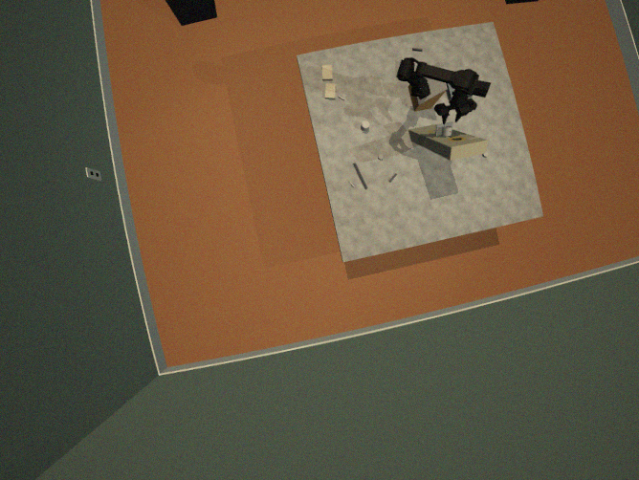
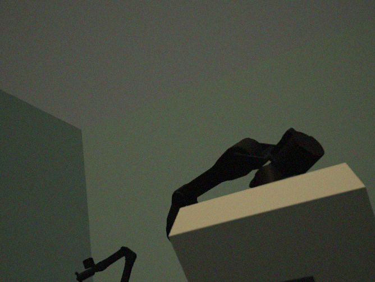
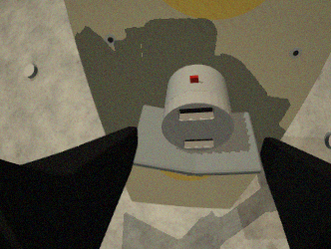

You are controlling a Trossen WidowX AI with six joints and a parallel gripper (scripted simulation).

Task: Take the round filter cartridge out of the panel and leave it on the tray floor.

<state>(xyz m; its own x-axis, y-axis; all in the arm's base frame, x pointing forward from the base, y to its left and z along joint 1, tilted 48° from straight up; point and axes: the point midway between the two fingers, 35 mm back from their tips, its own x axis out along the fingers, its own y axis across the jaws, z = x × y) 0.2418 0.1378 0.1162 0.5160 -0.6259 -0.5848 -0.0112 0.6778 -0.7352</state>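
My gripper tip is now 20 mm short of the round filter cartridge and 40 mm above it. Round my gripper tip: grey square tray (320 mm behind, 270 mm to the left, 250 mm below).
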